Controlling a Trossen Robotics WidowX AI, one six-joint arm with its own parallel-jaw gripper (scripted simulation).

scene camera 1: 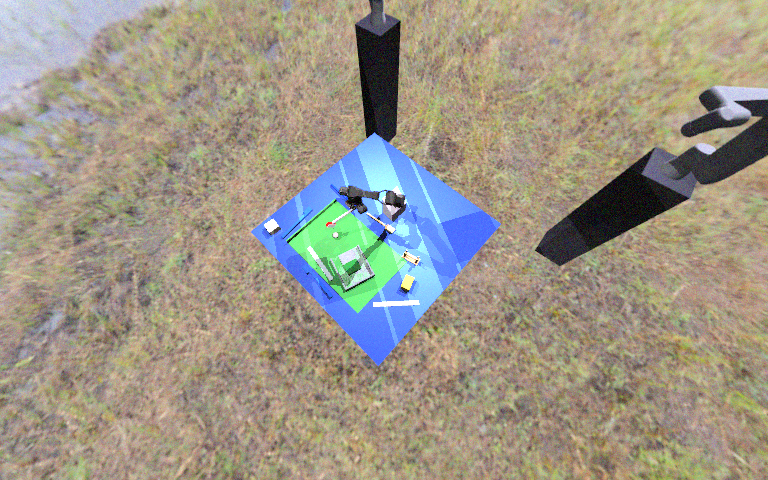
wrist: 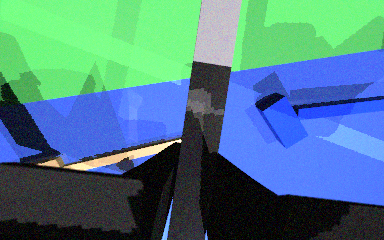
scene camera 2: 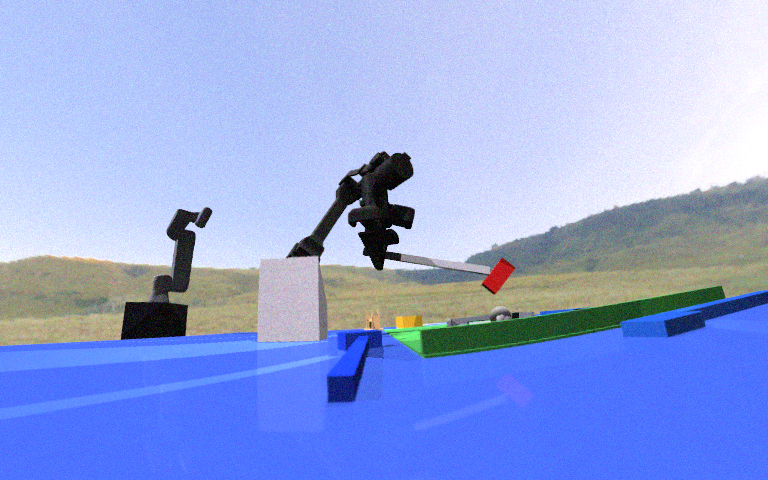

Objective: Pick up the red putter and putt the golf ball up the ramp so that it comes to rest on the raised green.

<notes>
The gripper (scene camera 2: 379, 269) holds a red putter. Also in view: a blue putter (scene camera 2: 343, 381) and a green mat (scene camera 1: 385, 262).
The gripper shows as well in the wrist view (wrist: 191, 151). The green mat shows as well in the wrist view (wrist: 56, 56) and in scene camera 2 (scene camera 2: 410, 337).
</notes>
